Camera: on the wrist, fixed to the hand. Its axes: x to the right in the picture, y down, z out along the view.
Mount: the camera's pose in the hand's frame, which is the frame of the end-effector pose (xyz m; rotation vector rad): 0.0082 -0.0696 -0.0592 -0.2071 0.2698 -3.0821
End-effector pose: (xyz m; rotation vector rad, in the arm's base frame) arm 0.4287 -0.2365 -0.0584 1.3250 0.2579 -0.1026
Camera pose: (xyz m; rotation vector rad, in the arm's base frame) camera 0.4137 -0.1956 -0.1392 0.4836 -2.1436 2.2431
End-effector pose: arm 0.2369 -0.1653 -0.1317 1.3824 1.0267 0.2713
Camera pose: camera 0.1712 -0.1360 -0.1886 -1.4183 1.9157 -1.6078
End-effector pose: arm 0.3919 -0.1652 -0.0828 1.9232 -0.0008 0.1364
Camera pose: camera 0.3991 -0.0850 -0.1268 -0.0760 2.5072 -1.4408
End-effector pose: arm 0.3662 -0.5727 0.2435 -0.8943 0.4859 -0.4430
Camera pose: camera 0.3278 -0.6526 0.2672 0.7563 0.9010 2.3821
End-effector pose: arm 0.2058 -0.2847 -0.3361 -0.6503 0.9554 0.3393
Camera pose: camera 0.2096 -0.3762 -0.3421 -1.5280 -0.6847 -2.3792
